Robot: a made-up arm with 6 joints.
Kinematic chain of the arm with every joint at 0, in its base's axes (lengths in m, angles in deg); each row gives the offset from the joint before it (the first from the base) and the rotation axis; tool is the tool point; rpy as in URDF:
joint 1: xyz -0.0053 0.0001 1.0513 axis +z
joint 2: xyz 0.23 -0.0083 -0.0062 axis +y
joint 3: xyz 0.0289 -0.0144 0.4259 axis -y
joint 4: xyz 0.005 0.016 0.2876 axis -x
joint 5: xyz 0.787 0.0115 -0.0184 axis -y
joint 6: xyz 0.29 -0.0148 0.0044 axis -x
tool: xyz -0.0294 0.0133 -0.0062 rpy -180 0 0
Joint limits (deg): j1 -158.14..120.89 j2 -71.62..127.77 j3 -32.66..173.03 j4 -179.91..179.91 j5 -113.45..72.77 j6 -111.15..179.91
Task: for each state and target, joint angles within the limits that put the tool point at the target. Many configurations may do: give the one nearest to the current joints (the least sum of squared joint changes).
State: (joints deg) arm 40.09 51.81 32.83 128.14 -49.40 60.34
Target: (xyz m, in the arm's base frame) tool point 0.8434 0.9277 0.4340
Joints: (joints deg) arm 58.07 61.72 -12.93 113.54 -57.65 59.50
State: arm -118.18 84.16 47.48 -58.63 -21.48 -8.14
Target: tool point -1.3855 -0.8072 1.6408
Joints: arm -152.77 57.11 65.32 -58.28 -18.87 -8.25
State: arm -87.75 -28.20 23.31 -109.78 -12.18 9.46
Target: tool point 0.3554 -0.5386 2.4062
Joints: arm -64.45 -19.89 23.29 -108.95 -19.34 9.84
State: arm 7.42 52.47 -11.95 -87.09 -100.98 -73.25
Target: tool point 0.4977 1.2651 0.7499
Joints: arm 56.90 58.58 2.76 -96.16 -88.27 -73.39
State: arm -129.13 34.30 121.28 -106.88 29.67 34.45
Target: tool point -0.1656 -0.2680 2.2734
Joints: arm -104.09 56.79 149.06 -109.40 25.69 34.94
